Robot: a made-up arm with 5 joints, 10 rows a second.
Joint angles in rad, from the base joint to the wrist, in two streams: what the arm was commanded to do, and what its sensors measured. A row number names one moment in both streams.
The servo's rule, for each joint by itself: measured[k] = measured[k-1] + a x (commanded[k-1-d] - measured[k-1]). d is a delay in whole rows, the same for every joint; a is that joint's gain. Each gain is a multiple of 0.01, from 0.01 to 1. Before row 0 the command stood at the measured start. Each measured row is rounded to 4 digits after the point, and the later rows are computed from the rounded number. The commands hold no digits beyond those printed.
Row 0, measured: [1.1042 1.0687 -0.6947 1.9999 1.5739]
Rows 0 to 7, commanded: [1.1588 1.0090 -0.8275 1.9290 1.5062]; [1.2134 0.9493 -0.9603 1.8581 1.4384]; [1.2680 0.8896 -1.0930 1.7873 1.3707]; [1.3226 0.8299 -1.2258 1.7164 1.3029]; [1.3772 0.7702 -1.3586 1.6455 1.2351]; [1.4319 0.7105 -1.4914 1.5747 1.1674]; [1.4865 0.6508 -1.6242 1.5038 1.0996]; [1.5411 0.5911 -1.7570 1.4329 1.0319]
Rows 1 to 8, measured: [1.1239 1.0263 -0.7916 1.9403 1.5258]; [1.1561 0.9716 -0.9148 1.8713 1.4637]; [1.1964 0.9134 -1.0449 1.8007 1.3977]; [1.2418 0.8541 -1.1770 1.7299 1.3304]; [1.2905 0.7945 -1.3096 1.6590 1.2627]; [1.3414 0.7349 -1.4423 1.5882 1.1950]; [1.3936 0.6752 -1.5751 1.5173 1.1273]; [1.4467 0.6155 -1.7079 1.4464 1.0596]
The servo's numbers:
d 0
a 0.36 0.71 0.73 0.84 0.71

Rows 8 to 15, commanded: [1.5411 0.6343 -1.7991 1.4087 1.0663]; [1.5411 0.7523 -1.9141 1.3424 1.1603]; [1.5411 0.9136 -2.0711 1.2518 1.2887]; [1.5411 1.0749 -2.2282 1.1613 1.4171]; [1.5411 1.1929 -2.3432 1.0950 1.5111]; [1.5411 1.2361 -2.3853 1.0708 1.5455]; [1.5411 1.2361 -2.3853 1.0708 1.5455]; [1.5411 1.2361 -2.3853 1.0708 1.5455]
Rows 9 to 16, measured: [1.4807 0.6288 -1.7745 1.4147 1.0644]; [1.5024 0.7165 -1.8764 1.3540 1.1325]; [1.5163 0.8564 -2.0185 1.2682 1.2434]; [1.5252 1.0115 -2.1716 1.1784 1.3667]; [1.5309 1.1403 -2.2969 1.1083 1.4692]; [1.5346 1.2083 -2.3614 1.0768 1.5234]; [1.5369 1.2280 -2.3788 1.0718 1.5391]; [1.5384 1.2338 -2.3835 1.0710 1.5436]
